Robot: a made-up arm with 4 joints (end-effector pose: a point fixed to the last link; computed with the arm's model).
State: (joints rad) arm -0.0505 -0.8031 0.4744 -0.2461
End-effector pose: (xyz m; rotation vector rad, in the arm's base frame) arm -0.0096 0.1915 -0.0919 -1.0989 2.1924 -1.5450
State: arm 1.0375 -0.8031 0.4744 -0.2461
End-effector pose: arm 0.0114 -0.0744 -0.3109 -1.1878 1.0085 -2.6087
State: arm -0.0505 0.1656 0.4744 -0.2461
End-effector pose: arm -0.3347 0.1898 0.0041 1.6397 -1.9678 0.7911
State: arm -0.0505 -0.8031 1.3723 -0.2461
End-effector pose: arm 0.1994 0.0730 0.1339 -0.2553 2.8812 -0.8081
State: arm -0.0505 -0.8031 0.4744 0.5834
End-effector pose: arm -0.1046 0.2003 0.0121 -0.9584 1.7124 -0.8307
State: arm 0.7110 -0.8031 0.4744 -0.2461
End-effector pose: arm -0.0059 0.0272 -0.2774 -1.1954 1.4212 -2.3452
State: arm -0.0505 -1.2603 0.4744 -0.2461
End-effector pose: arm 0.1407 0.1868 -0.0239 -0.6398 1.8939 -1.6167
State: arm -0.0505 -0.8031 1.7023 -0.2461
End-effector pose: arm 0.2476 -0.0307 0.1838 0.0911 3.0111 -0.4765
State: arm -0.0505 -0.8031 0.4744 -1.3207
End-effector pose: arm 0.0019 0.0582 -0.2112 0.6694 -1.6030 1.6329
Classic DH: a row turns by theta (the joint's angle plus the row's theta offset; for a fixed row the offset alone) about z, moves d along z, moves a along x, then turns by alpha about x. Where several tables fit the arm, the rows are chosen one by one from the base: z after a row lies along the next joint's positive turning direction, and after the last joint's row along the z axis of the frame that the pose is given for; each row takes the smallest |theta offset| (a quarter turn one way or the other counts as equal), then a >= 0, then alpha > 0; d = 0 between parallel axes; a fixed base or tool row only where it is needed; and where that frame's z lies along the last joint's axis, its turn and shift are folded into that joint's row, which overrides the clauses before.
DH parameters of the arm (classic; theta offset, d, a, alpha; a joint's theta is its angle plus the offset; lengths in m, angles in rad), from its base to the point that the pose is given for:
base (fixed): -1.344 0.0227 0.1271 1.3928
joint 1: 1.53 0.1579 0.2014 -1.7939
joint 2: 1.3492 -0.0308 -0.1689 -1.5781
joint 3: 1.5705 0.2103 -0.163 1.5318
joint 4: -0.4634 -0.1943 -0.1723 -1.0969
tool (fixed): -0.0517 -0.0351 0 0

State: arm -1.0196 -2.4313 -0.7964 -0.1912
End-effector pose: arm 0.5105 -0.2369 -0.0488 0.1858 1.4612 -2.5193
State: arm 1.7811 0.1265 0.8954 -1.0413
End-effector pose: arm -0.1586 -0.4025 -0.1835 -0.3830 -0.3724 1.8875
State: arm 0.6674 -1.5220 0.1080 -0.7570
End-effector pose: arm 0.2713 -0.0025 -0.1831 -0.3426 0.7345 -2.6963
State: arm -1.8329 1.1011 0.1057 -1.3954
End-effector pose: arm -0.4899 -0.5592 0.2950 -2.6721 0.5103 0.1672
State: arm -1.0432 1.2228 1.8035 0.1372
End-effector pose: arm -0.1999 -0.0360 0.1133 0.7890 -1.4063 -0.5433
